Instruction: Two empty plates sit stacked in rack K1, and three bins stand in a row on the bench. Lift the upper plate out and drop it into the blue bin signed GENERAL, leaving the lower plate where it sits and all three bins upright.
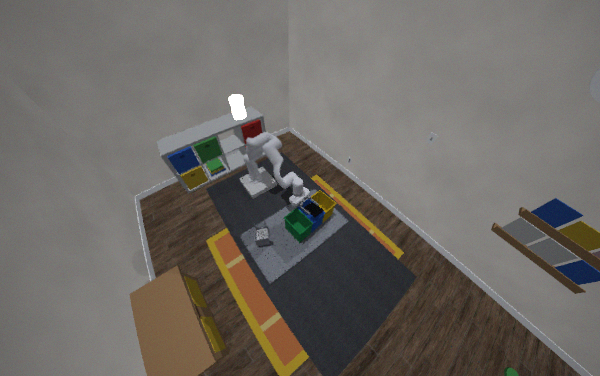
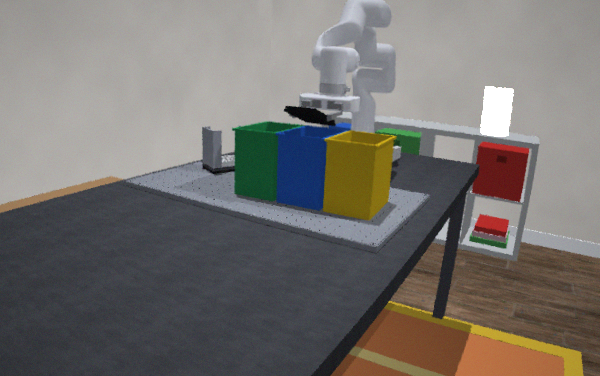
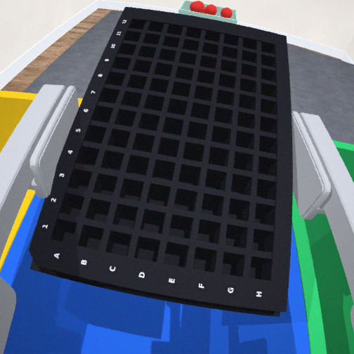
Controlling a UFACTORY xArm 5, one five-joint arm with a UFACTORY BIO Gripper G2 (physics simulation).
Observation:
I see my gripper, a green bin, a blue bin, a yellow bin and a black gridded plate.
My gripper is seen too in image 3.

